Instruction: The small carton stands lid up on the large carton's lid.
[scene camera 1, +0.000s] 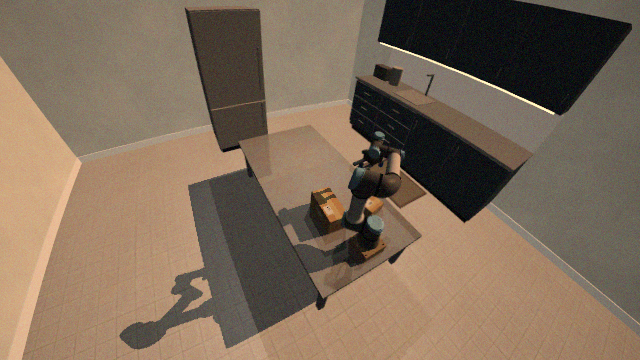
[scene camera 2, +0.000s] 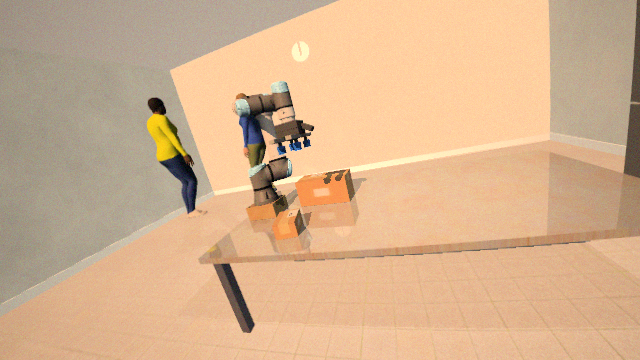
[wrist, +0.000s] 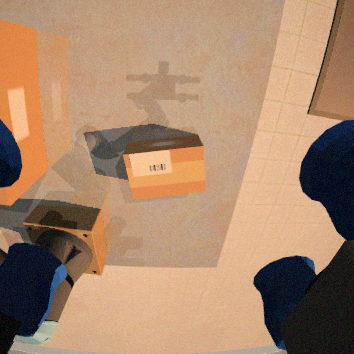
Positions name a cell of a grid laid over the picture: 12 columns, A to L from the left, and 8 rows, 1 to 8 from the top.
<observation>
My suction head (wrist: B7) carries nothing. On the table rest a large carton (scene camera 2: G5) and a small carton (scene camera 2: F5).
The large carton shows as well in scene camera 1 (scene camera 1: G5) and in the wrist view (wrist: A3). The small carton is seen too in the wrist view (wrist: F4).
</observation>
